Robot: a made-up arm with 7 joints.
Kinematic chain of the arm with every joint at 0, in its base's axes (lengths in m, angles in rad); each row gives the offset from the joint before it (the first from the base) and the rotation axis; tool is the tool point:
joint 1: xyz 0 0 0.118 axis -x
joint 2: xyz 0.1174 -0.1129 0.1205 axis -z
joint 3: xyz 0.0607 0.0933 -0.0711 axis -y
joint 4: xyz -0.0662 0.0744 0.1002 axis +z
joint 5: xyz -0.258 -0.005 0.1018 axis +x
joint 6: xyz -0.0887 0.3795 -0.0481 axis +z
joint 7: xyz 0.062 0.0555 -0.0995 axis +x
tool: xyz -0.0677 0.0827 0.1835
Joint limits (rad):
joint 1: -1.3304..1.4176
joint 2: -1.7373..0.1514
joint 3: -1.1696..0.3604
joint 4: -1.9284..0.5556
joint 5: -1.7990..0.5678
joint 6: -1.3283..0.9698
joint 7: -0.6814..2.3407
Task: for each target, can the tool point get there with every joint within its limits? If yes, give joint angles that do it. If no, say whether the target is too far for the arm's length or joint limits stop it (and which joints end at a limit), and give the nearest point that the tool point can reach.
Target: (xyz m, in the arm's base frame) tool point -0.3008 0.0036 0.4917
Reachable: yes | joints 0.0159 -0.5452 -0.6770 0.1350 -0.4659 -0.3426 1.5720
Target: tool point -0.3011 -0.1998 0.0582
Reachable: yes | joints -1.0606 -0.3826 -0.7002 0.3134 -1.5341 -0.1209 0.4539
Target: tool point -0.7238 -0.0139 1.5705
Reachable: no: too far | nearest point -0.4276 -0.0086 1.0124 | short by 0.632 m
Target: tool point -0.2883 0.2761 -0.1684
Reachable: yes | joints 0.7054 -1.0367 -0.9890 -1.3282 -0.3993 -0.5972 0.8932
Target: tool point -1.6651 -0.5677 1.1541
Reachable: no: too far | nearest point -0.7162 -0.2997 0.6649 | short by 1.101 m
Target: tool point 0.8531 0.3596 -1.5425
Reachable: no: too far | nearest point 0.4931 0.2449 -0.6646 | short by 0.956 m
